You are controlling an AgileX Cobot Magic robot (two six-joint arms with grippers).
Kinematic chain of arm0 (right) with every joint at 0, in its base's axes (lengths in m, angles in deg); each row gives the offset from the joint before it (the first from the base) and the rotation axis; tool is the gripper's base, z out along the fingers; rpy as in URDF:
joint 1: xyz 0 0 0.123 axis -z
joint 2: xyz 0 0 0 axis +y
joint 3: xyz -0.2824 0 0.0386 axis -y
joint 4: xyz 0.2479 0 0.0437 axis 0.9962 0 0.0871
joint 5: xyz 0 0 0 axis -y
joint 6: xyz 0.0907 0 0.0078 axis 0.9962 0 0.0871
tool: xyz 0 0 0 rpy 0 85 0
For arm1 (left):
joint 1: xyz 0 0 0.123 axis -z
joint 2: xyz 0 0 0 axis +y
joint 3: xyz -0.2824 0 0.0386 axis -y
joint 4: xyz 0.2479 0 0.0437 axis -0.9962 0 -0.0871
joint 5: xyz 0 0 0 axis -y
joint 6: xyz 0.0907 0 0.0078 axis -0.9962 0 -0.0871
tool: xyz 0 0 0 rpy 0 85 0
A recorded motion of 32 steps. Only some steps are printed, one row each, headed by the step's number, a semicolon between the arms.
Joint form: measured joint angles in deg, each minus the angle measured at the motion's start. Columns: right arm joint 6, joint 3, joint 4, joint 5, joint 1, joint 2; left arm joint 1, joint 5, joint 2, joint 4, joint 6, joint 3.
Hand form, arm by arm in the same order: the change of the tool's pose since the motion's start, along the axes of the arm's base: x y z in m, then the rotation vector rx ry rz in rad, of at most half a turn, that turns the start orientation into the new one. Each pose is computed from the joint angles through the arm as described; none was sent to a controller.
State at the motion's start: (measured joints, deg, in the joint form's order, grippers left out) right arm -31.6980 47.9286 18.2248 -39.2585 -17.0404 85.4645; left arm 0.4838 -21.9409 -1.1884 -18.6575 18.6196 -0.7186
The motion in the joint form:
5: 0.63 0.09 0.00 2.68 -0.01 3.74; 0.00 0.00 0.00 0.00 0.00 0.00
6: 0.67 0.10 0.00 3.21 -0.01 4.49; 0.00 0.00 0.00 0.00 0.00 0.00
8: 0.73 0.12 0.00 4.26 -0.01 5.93; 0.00 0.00 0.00 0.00 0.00 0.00
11: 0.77 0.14 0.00 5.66 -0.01 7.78; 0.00 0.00 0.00 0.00 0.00 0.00
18: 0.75 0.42 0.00 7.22 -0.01 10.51; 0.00 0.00 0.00 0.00 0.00 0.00
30: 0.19 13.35 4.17 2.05 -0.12 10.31; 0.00 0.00 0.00 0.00 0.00 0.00
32: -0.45 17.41 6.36 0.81 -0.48 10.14; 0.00 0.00 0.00 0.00 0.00 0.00
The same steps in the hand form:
5: 0.0091 0.0018 -0.0163 -0.0108 0.0191 -0.0221; 0.0000 0.0000 0.0000 0.0000 0.0000 0.0000
6: 0.0108 0.0020 -0.0197 -0.0135 0.0227 -0.0251; 0.0000 0.0000 0.0000 0.0000 0.0000 0.0000
8: 0.0140 0.0026 -0.0263 -0.0188 0.0290 -0.0306; 0.0000 0.0000 0.0000 0.0000 0.0000 0.0000
11: 0.0178 0.0032 -0.0349 -0.0258 0.0360 -0.0372; 0.0000 0.0000 0.0000 0.0000 0.0000 0.0000
18: 0.0233 0.0042 -0.0470 -0.0364 0.0503 -0.0433; 0.0000 0.0000 0.0000 0.0000 0.0000 0.0000
30: 0.0606 0.0224 0.0085 0.0799 -0.0653 -0.0491; 0.0000 0.0000 0.0000 0.0000 0.0000 0.0000
32: 0.0693 0.0301 0.0289 0.1296 -0.1081 -0.0429; 0.0000 0.0000 0.0000 0.0000 0.0000 0.0000

